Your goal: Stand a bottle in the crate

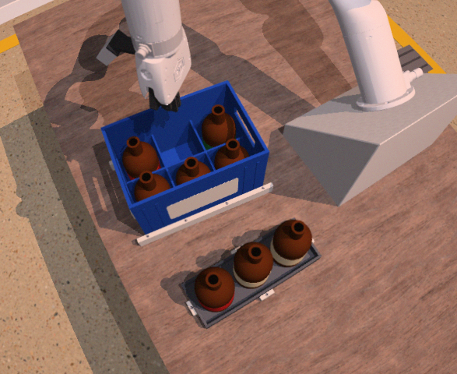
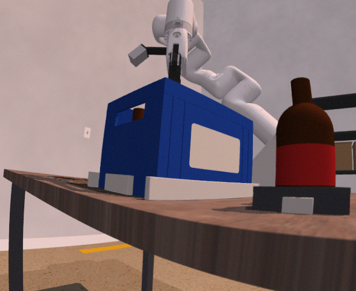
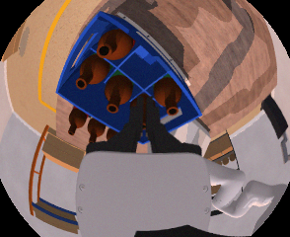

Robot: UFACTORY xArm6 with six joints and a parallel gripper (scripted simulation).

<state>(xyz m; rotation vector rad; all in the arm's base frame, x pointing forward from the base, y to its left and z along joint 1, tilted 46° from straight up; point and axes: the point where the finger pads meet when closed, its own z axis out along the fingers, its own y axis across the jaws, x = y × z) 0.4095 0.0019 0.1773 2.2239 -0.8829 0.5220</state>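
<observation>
My gripper is now 30 cm to the right of the red-labelled bottle, 16 cm above it and 6 cm short of it. Round my hand: grey tray: 30 cm to the left, 23 cm below, 3 cm behind; then blue crate: 16 cm below, 4 cm to the left; then cream-labelled bottle: 29 cm to the left, 16 cm below, 11 cm behind.
</observation>
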